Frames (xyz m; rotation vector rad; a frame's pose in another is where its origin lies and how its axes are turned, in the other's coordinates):
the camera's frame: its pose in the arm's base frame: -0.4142 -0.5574 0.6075 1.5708 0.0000 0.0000
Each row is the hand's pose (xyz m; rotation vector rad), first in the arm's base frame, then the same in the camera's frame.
Working: the arm's base frame: its pose in the camera's frame: 0.4142 -0.6075 -0.5574 -1.5708 0.0000 0.0000

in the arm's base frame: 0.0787 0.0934 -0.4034 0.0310 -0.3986 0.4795
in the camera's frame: 0.4929 -1.0109 -0.6508 -1.4844 0.0631 0.6847
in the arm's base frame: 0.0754 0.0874 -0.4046 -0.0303 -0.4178 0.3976
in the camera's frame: 0.4896 -1.0121 -0.6448 -1.5532 -0.0159 0.6415
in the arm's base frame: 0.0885 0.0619 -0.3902 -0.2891 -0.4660 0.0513
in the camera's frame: 0.5027 -0.9977 -0.6193 -1.8268 -0.3385 0.4222
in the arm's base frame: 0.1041 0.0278 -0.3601 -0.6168 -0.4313 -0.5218
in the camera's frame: 0.5183 -0.9676 -0.5852 -2.1138 -0.8140 -0.0773
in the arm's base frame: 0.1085 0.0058 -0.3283 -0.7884 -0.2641 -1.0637
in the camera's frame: 0.5227 -0.9358 -0.5632 -2.1568 -1.1571 -0.6968
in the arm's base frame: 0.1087 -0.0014 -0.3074 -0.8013 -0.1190 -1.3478
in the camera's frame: 0.5229 -0.9149 -0.5560 -2.0603 -1.2745 -1.0677
